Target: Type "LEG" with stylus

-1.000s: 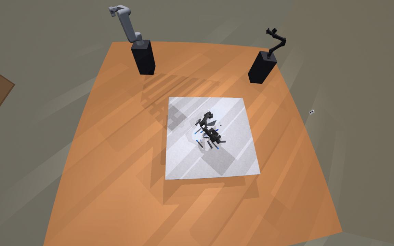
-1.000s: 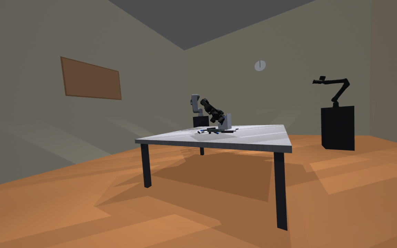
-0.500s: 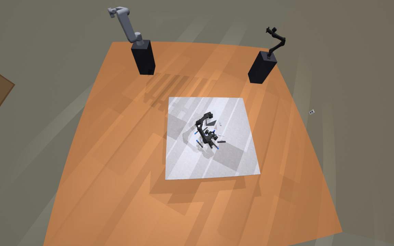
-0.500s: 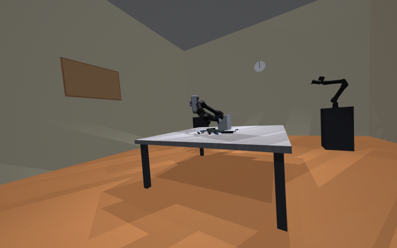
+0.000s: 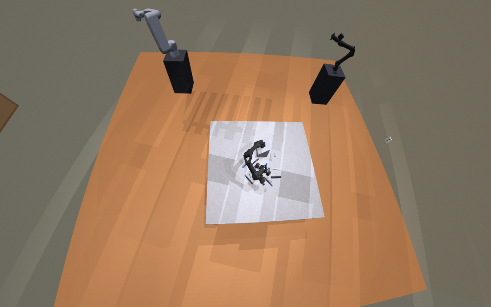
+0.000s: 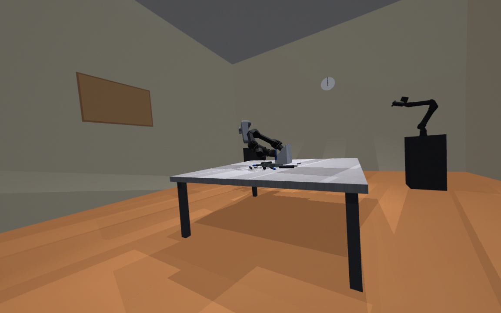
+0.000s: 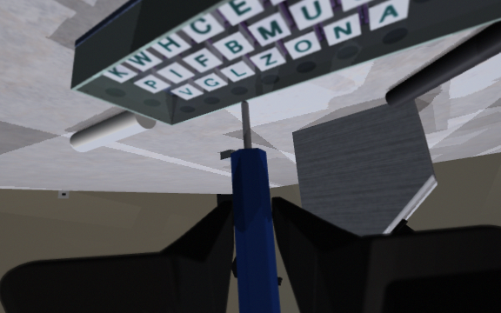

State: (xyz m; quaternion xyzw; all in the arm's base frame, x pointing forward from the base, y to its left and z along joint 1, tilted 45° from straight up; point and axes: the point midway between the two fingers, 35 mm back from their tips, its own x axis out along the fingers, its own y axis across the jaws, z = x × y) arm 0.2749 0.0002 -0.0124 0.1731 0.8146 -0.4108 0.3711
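My gripper tip is now 1 cm above the stylus. From my gripper tip the other things lie so: stylus tip (5 cm below); then white cylinder (14 cm to the left, 8 cm below).
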